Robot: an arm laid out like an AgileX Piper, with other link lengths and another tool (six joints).
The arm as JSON. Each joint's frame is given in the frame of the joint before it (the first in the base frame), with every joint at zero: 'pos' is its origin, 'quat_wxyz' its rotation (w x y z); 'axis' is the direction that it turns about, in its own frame. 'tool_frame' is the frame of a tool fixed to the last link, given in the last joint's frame.
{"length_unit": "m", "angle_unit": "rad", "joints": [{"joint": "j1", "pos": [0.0, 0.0, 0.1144], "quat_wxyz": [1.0, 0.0, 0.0, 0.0], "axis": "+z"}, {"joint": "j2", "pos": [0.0, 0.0, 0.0], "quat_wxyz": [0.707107, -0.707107, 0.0, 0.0], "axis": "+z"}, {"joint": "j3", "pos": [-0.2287, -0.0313, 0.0], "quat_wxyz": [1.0, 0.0, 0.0, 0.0], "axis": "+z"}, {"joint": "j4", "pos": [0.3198, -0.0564, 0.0], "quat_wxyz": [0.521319, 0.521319, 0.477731, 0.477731], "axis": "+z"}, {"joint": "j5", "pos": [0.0, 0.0, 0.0], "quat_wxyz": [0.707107, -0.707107, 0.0, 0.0], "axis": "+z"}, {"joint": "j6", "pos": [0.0, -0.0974, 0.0], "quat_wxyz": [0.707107, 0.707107, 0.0, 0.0], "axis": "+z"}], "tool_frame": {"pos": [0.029, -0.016, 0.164], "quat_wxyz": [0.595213, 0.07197, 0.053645, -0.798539]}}
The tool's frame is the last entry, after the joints.
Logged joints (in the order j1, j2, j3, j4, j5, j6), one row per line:
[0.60, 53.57, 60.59, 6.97, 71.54, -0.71]
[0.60, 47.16, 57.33, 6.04, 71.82, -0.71]
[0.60, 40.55, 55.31, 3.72, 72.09, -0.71]
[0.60, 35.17, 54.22, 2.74, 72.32, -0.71]
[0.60, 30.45, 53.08, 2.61, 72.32, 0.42]
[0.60, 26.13, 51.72, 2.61, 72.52, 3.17]
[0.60, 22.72, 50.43, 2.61, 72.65, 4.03]
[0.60, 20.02, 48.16, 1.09, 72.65, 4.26]
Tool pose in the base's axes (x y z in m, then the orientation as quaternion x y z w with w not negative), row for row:
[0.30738, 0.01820, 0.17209, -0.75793, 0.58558, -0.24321, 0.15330]
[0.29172, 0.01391, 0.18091, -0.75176, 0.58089, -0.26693, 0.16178]
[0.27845, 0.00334, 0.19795, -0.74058, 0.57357, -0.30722, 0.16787]
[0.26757, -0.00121, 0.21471, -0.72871, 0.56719, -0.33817, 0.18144]
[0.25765, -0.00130, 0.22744, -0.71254, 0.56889, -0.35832, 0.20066]
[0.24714, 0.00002, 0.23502, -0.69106, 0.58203, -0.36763, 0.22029]
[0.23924, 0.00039, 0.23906, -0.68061, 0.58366, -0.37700, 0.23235]
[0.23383, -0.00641, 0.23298, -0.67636, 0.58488, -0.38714, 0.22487]
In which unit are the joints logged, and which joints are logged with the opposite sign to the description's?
The joints are logged in degrees. Opposite sign: j3.
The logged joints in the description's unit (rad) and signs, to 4 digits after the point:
[0.0105, 0.9350, -1.0575, 0.1216, 1.2486, -0.0124]
[0.0105, 0.8231, -1.0006, 0.1054, 1.2535, -0.0124]
[0.0105, 0.7077, -0.9653, 0.0649, 1.2582, -0.0124]
[0.0105, 0.6138, -0.9463, 0.0478, 1.2622, -0.0124]
[0.0105, 0.5315, -0.9264, 0.0456, 1.2622, 0.0073]
[0.0105, 0.4561, -0.9027, 0.0456, 1.2657, 0.0553]
[0.0105, 0.3965, -0.8802, 0.0456, 1.2680, 0.0703]
[0.0105, 0.3494, -0.8406, 0.0190, 1.2680, 0.0744]

